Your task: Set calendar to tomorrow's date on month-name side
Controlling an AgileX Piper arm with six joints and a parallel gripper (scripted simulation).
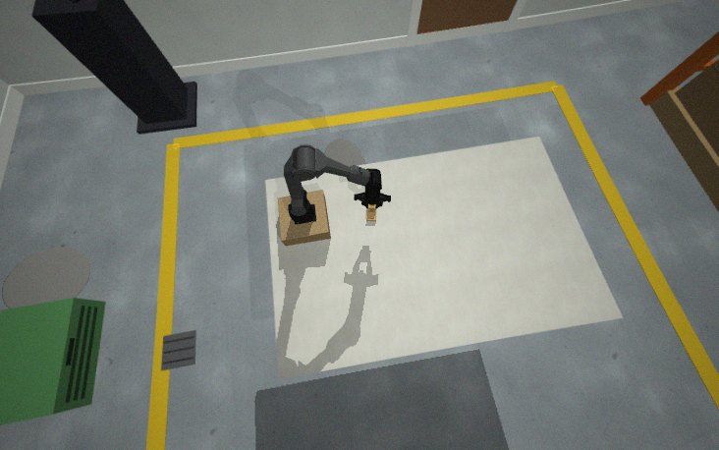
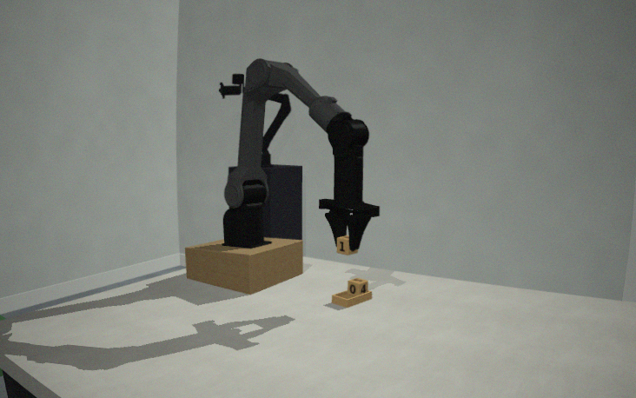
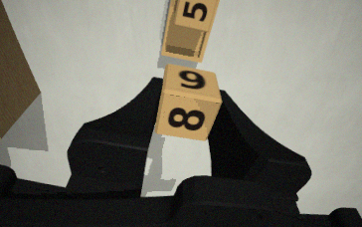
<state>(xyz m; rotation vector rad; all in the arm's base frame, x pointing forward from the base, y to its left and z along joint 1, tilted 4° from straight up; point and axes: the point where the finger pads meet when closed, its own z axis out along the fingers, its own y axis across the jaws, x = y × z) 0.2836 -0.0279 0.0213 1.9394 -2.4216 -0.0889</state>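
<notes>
The wooden tray lies 11 cm below my hand and 2 cm to the left of it. The rest, counted from my hand: wooden number cube (right at my hand).
</notes>
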